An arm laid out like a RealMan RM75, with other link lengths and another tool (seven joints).
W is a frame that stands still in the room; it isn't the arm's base.
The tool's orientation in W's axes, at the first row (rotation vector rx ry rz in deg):
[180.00 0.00 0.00]
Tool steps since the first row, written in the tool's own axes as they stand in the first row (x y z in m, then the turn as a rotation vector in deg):
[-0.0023 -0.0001 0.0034 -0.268 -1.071 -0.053]
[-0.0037 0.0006 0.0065 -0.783 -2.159 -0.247]
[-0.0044 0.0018 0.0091 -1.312 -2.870 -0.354]
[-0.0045 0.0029 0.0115 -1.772 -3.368 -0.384]
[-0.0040 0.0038 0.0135 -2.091 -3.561 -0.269]
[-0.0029 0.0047 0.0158 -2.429 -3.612 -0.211]
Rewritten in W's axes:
[-0.0023 0.0001 -0.0034 -0.268 1.071 0.053]
[-0.0037 -0.0006 -0.0065 -0.783 2.159 0.247]
[-0.0044 -0.0018 -0.0091 -1.312 2.870 0.354]
[-0.0045 -0.0029 -0.0115 -1.772 3.368 0.384]
[-0.0040 -0.0038 -0.0135 -2.091 3.561 0.269]
[-0.0029 -0.0047 -0.0158 -2.429 3.612 0.211]

